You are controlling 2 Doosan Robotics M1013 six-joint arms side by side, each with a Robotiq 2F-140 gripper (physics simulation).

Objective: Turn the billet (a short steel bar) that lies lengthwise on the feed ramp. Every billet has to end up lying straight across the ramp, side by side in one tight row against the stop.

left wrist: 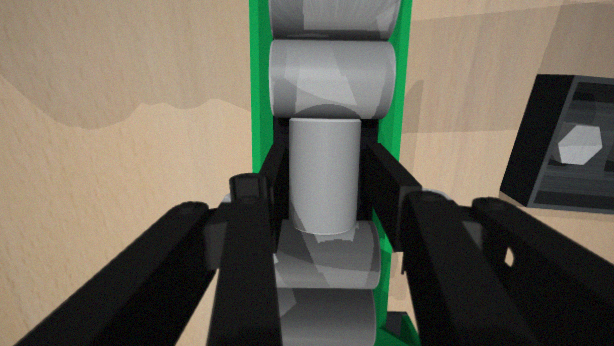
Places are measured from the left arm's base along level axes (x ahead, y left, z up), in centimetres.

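Where they show: left gripper, fingertip midpoint: [326, 166].
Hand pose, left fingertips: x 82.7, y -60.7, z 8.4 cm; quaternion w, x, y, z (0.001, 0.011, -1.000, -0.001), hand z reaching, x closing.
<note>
After its pixels a point has its place.
The lengthwise billet [325, 175] {x 82.8, y -60.9, z 10.4 cm} is a plain grey cylinder in the middle of the green-walled feed ramp [261, 75] {x 86.4, y -65.6, z 6.6 cm}, its long axis running along the ramp. My left gripper [326, 166] {x 82.7, y -60.7, z 8.4 cm} is open, with one black finger on each side of this billet, close to its long sides. Beyond the billet, two billets [332, 80] {x 82.6, y -65.5, z 9.8 cm} [335, 17] {x 82.5, y -68.3, z 8.9 cm} lie across the ramp. On the near side, two more crosswise billets [327, 265] {x 82.6, y -55.9, z 11.0 cm} [327, 317] {x 82.5, y -52.5, z 11.2 cm} show between the fingers, partly hidden by the left finger. The stop does not show. My right gripper is not in view.
A black open box [537, 130] {x 66.3, y -61.6, z 2.0 cm} stands on the wooden table [150, 60] {x 95.9, y -66.5, z 0.0 cm} to the right of the ramp, with a pale hexagonal piece [580, 145] {x 62.8, y -60.5, z 2.0 cm} inside. The green ramp wall flares outward at the bottom right. Shadows fall across the table.
</note>
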